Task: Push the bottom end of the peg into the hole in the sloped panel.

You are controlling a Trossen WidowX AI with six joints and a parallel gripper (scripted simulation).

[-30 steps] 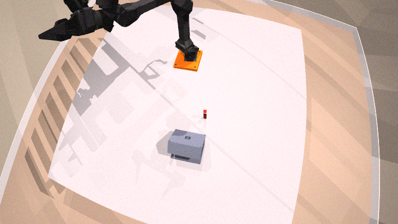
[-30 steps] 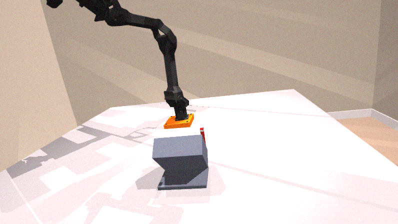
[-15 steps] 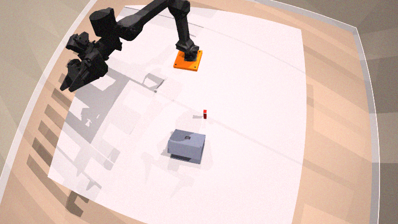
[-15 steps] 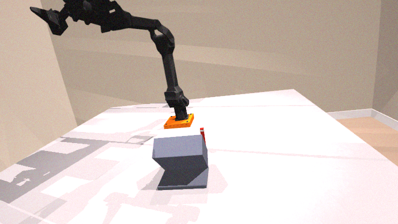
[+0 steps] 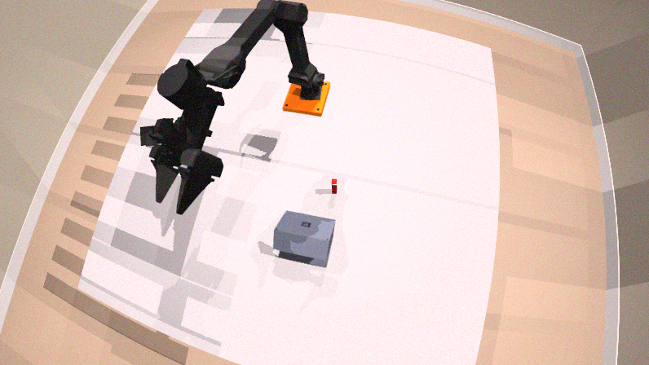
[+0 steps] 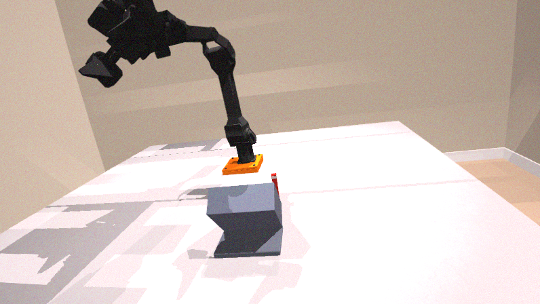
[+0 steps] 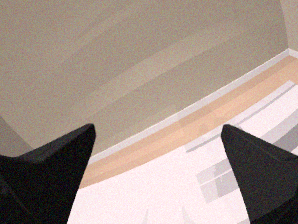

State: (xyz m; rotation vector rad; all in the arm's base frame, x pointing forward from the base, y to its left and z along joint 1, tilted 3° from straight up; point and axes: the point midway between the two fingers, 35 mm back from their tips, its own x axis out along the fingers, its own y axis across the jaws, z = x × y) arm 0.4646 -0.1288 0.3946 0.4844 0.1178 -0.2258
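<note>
Right now my gripper tip is 340 mm above the red peg, 250 mm to the right of it and 190 mm past it. The rest, counted from my gripper tip: flat foot (390 mm below, 190 mm to the left, 30 mm behind); then sloped panel (330 mm below, 200 mm to the left, 50 mm behind).
</note>
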